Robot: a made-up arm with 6 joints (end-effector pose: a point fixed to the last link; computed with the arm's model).
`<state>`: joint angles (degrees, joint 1 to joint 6).
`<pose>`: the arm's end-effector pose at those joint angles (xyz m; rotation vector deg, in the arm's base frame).
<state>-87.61 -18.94 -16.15 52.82 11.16 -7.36</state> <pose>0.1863 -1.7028 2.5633 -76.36 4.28 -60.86</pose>
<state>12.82 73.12 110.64 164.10 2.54 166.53</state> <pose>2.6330 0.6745 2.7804 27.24 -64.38 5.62</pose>
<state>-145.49 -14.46 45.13 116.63 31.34 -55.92</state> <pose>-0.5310 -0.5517 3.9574 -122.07 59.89 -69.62</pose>
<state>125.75 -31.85 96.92 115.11 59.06 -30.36</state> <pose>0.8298 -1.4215 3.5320 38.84 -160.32 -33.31</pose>
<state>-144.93 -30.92 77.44 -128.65 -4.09 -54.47</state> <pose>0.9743 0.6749 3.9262 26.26 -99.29 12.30</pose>
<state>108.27 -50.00 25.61 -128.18 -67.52 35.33</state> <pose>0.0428 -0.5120 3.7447 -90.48 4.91 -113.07</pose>
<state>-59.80 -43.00 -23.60 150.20 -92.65 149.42</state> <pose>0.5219 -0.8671 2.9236 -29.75 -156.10 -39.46</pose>
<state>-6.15 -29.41 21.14 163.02 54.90 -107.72</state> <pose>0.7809 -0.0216 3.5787 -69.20 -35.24 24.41</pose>
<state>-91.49 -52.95 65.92 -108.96 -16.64 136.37</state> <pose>0.1047 1.7545 3.4900 152.16 80.39 35.61</pose>
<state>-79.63 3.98 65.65 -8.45 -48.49 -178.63</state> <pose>0.2366 -1.0348 4.0646 -140.54 99.42 34.20</pose>
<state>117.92 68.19 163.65 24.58 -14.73 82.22</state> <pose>-0.3962 0.7533 3.5007 -1.36 -121.95 4.32</pose>
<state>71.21 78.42 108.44 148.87 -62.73 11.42</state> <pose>0.9266 2.5583 2.5801 -116.76 -58.96 -41.17</pose>
